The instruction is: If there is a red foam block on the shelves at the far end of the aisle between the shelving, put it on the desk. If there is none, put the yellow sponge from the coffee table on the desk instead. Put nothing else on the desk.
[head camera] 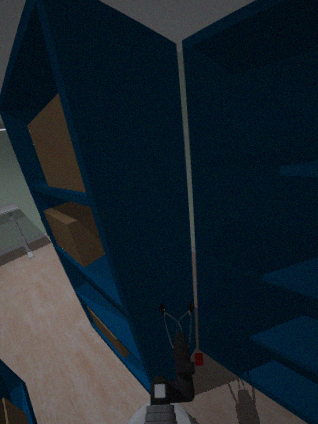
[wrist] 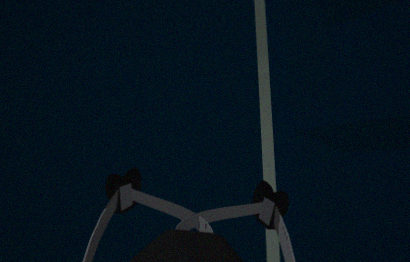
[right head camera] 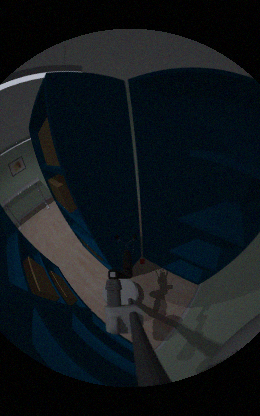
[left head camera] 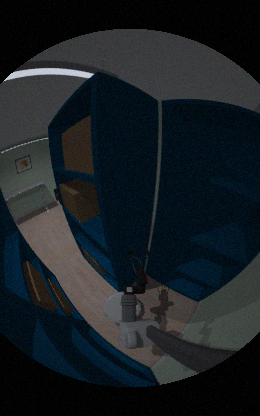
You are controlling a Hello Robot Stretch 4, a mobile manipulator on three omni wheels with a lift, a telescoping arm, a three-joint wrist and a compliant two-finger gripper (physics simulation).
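Where they show: gripper, fingertip midpoint: (head camera: 175, 302) (wrist: 198, 189) (right head camera: 125, 233) (left head camera: 138, 249); robot's base, link origin: (right head camera: 120, 292).
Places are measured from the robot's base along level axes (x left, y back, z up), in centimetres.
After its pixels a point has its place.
Note:
A small red block (head camera: 198, 358) {y -41.7, x -29.3, z 4.1 cm} (right head camera: 142, 261) {y -40.6, x -30.7, z 3.4 cm} lies low on the floor by the foot of the gap between two blue shelf units. My gripper (head camera: 176, 307) {y -32.1, x -17.8, z 81.2 cm} (left head camera: 139, 255) (right head camera: 126, 238) {y -32.1, x -17.8, z 81.2 cm} (wrist: 198, 189) {y -32.1, x -17.8, z 81.2 cm} is open, its fingers spread wide with no object between them. It is raised above the floor in front of the dark blue panels, and in the head camera view it appears above and a little left of the block. The block does not show in the wrist view. The yellow sponge and the coffee table do not show.
A blue shelf unit (head camera: 135, 150) {y -32.4, x -11.1, z 149.8 cm} (left head camera: 125, 175) {y -30.4, x -9.4, z 137.7 cm} with brown boxes (head camera: 75, 235) {y -49.8, x 29.1, z 113.9 cm} stands at left; another blue unit (head camera: 250, 215) {y -75.5, x -74.2, z 100.1 cm} stands at right. A low unit with boxes is at lower left. A pale table (head camera: 10, 209) {y -215.8, x 235.5, z 90.1 cm} (left head camera: 30, 192) stands far left by the wall.

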